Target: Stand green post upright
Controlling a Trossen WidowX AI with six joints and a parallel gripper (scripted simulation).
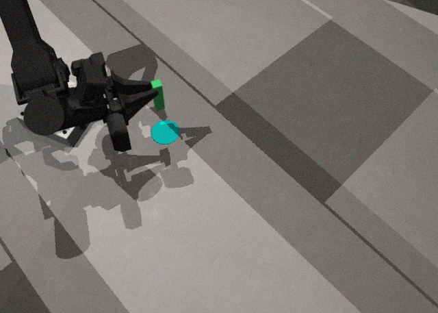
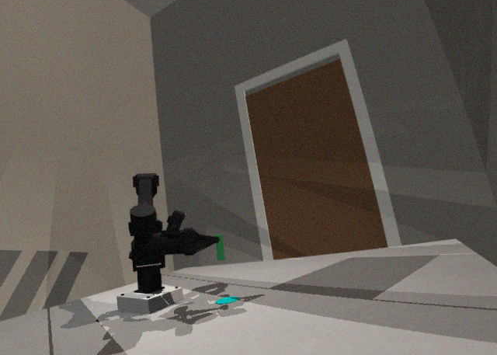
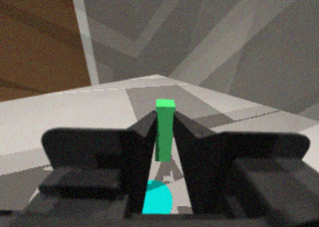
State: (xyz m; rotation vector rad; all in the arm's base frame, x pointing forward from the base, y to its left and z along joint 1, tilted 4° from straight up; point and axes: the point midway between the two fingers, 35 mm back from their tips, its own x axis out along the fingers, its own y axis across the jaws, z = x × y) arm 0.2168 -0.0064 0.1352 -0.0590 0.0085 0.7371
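Now: gripper tip 16 cm above the cyan circle. Also, from my gripper tip: green post: 2 cm below.
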